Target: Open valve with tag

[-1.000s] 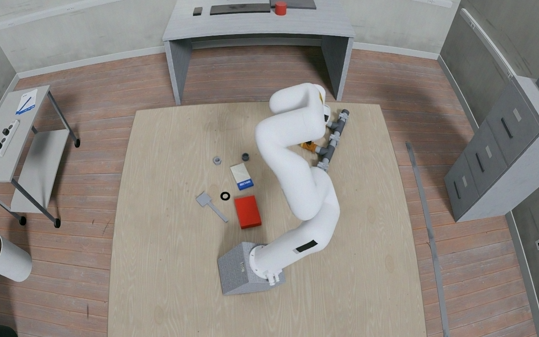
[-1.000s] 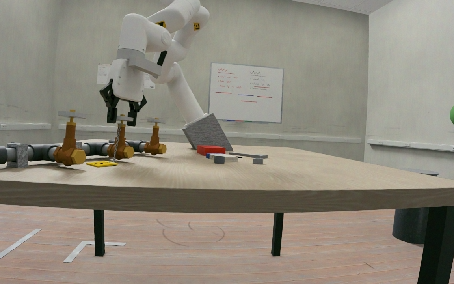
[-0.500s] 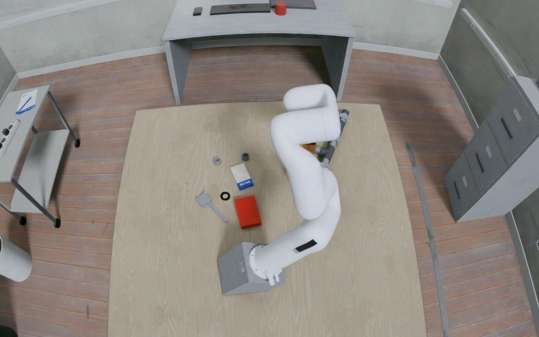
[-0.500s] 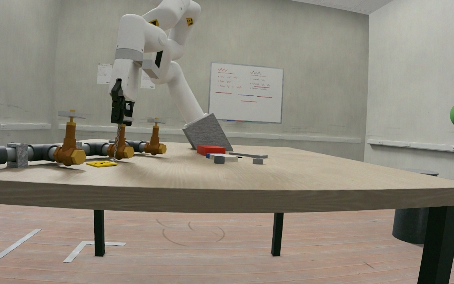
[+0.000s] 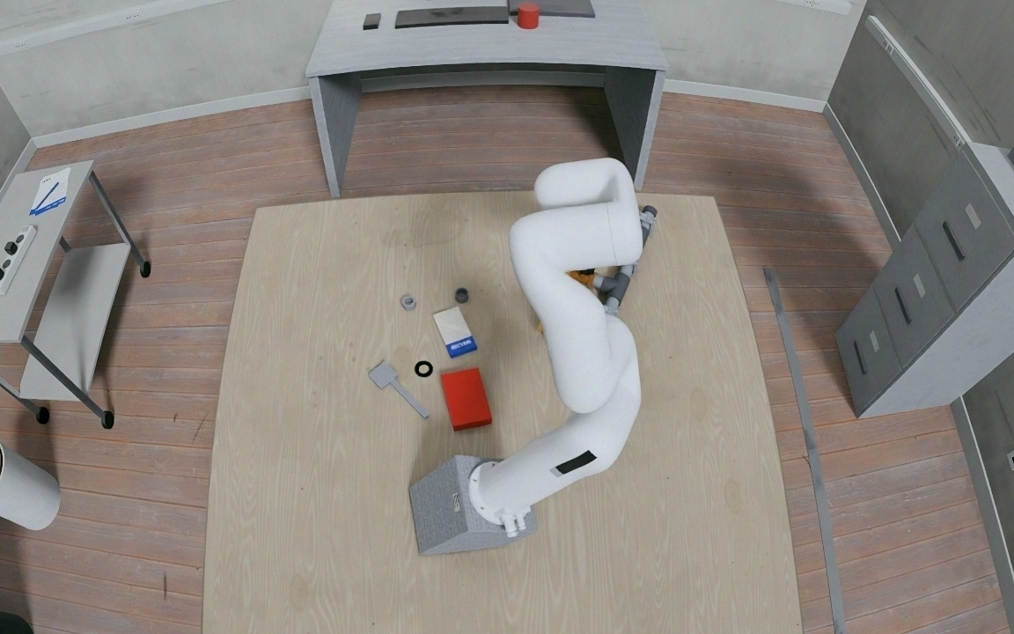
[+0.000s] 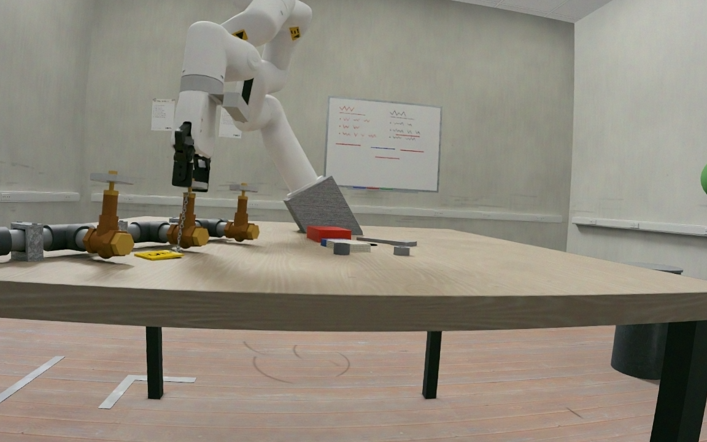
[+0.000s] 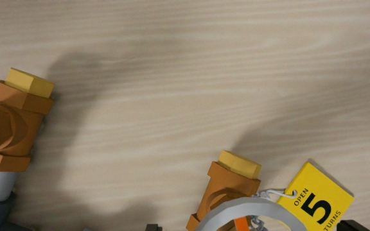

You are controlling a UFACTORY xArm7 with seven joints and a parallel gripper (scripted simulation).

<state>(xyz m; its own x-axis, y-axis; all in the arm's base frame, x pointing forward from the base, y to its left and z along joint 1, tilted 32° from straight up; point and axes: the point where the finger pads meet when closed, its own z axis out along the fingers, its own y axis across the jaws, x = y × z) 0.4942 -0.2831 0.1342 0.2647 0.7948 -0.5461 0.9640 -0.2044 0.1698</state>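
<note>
Right now the yellow tag is 7 cm ahead of my hand, 3 cm to the right of it and 11 cm below it. Round my hand: blue-and-white box: 7 cm behind, 31 cm to the left, 11 cm below; then red block: 24 cm behind, 32 cm to the left, 10 cm below; then grey nut: 3 cm ahead, 39 cm to the left, 11 cm below.
</note>
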